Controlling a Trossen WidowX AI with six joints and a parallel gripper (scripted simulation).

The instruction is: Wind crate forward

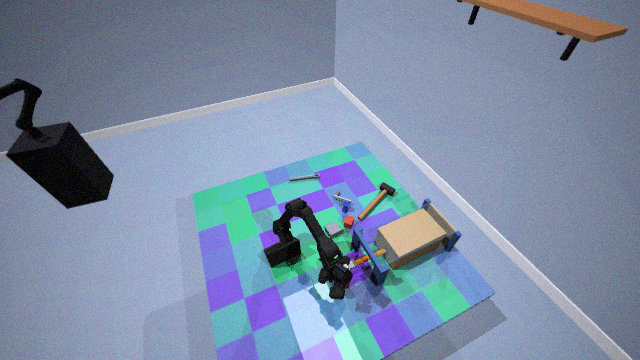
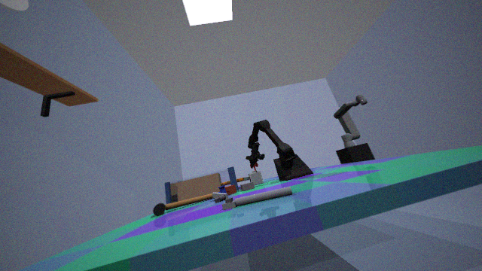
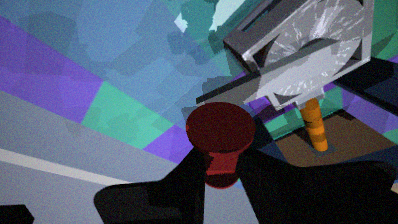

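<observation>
The red-knobbed crank handle is 10 mm behind my gripper tip, 50 mm to the left of it and 30 mm below it. The rest, counted from my gripper tip: blue steel frame 160 mm ahead, 120 mm to the left, 30 mm below; then dark red knob 10 mm behind, 10 mm to the left; then grey hand winch 10 mm behind, 100 mm to the left, 100 mm below.
</observation>
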